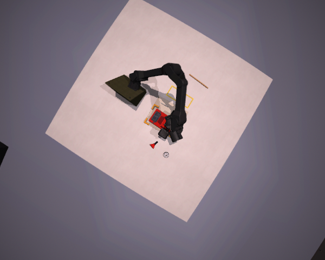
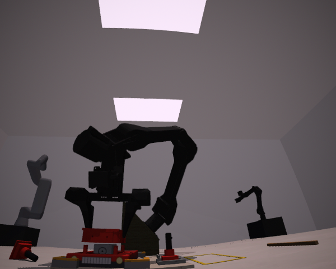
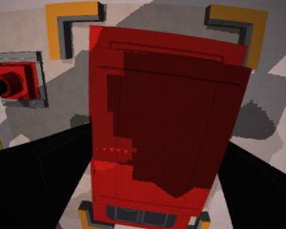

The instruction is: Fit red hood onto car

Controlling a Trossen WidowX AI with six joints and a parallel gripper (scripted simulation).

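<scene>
My gripper tip is 1 cm to the right of the grey engine block and 3 cm above it. From my gripper tip the other things lie so: grey holder (2 cm ahead, 13 cm to the left, 2 cm below); then red hood (1 cm above); then wooden stick (4 cm ahead, 40 cm to the left, 5 cm below).
</scene>
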